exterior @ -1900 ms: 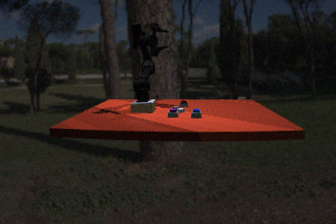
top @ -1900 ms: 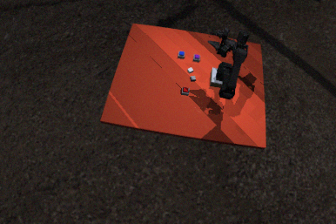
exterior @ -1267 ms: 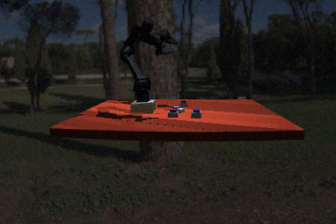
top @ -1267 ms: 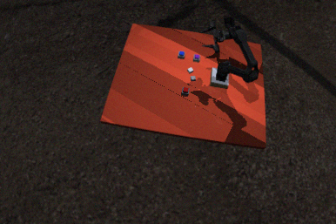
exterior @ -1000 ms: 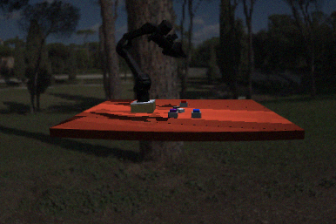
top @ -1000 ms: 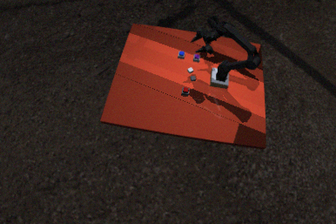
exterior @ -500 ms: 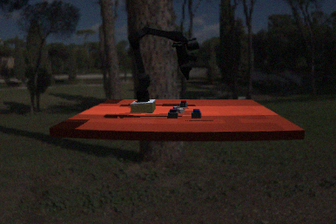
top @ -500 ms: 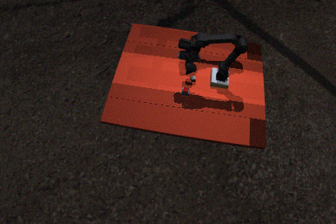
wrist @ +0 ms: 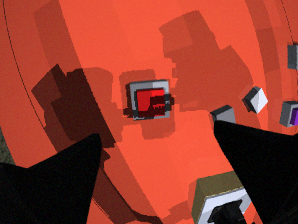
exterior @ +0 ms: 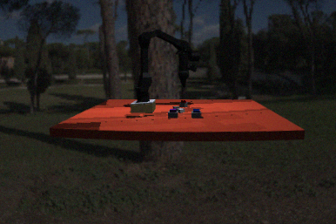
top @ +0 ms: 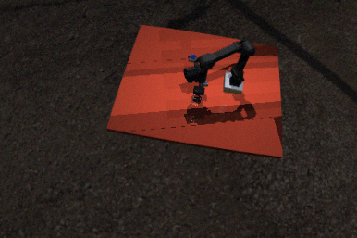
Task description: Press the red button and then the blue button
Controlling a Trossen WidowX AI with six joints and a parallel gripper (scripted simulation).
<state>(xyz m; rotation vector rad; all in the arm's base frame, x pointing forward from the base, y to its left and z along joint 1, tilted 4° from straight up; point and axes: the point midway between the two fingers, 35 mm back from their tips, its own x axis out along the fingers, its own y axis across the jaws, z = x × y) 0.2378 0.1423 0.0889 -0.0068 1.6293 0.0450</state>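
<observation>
Now: the red button 9 cm below my gripper tip. From my gripper tip the other things lie so: purple button 30 cm to the right, 9 cm below, 4 cm behind; blue button 31 cm to the right, 9 cm below, 7 cm ahead.
</observation>
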